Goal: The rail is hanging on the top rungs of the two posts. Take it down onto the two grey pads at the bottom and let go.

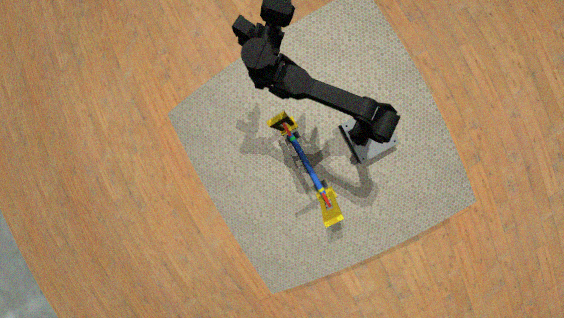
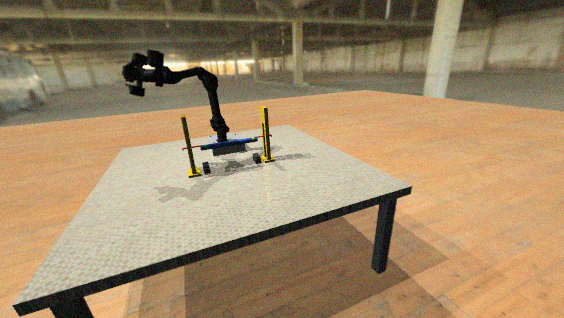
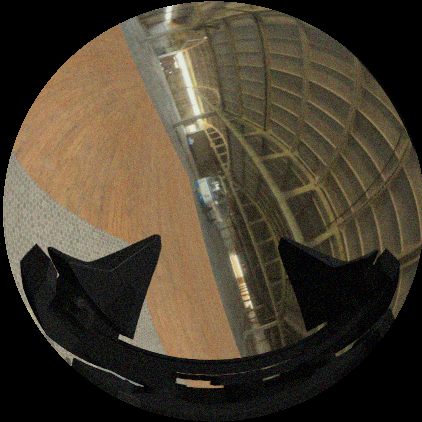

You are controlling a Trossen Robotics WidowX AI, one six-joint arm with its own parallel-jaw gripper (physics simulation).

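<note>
The rail is a blue bar with a green band, a yellow band and thin red ends. It hangs level between two yellow posts, its red ends at the posts, well above the table. One post stands at the green-band end, the other post at the yellow-band end. Two small dark grey pads, one pad and another pad, sit low beside the post feet, below the rail. My gripper is open and empty, held high and away from the rail, beyond the green-band end.
The posts stand on a grey patterned table over a wooden floor. The arm's grey base plate is beside the rail. The arm's forearm stretches above the table, and its shadow falls around the posts.
</note>
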